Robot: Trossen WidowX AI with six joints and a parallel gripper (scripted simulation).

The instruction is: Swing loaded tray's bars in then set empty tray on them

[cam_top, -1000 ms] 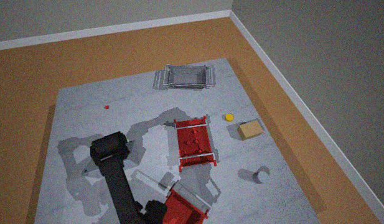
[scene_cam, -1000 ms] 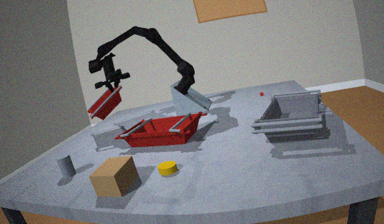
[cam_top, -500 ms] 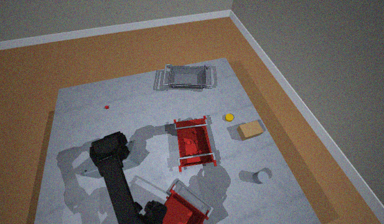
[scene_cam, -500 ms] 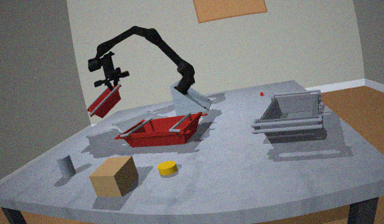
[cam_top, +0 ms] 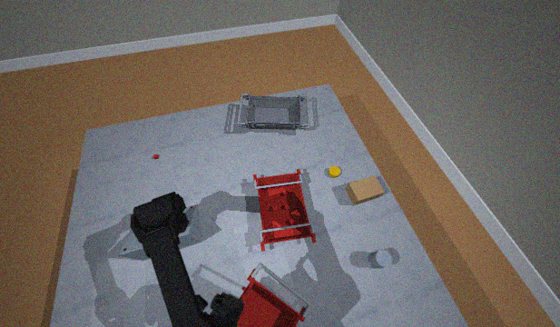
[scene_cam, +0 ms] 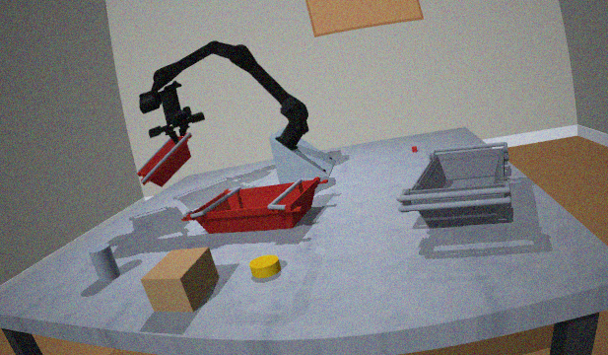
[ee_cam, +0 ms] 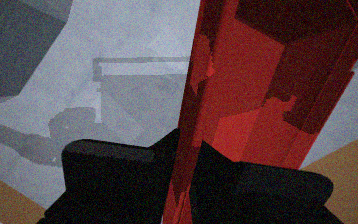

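The red tray lies 60 mm to the right of my gripper tip and 50 mm ahead of it. Round my gripper tip: tan box 580 mm ahead, 320 mm to the left, 150 mm below; grey cylinder 530 mm ahead, 140 mm below, 60 mm to the left; yellow disc 500 mm ahead, 440 mm to the left, 170 mm below.
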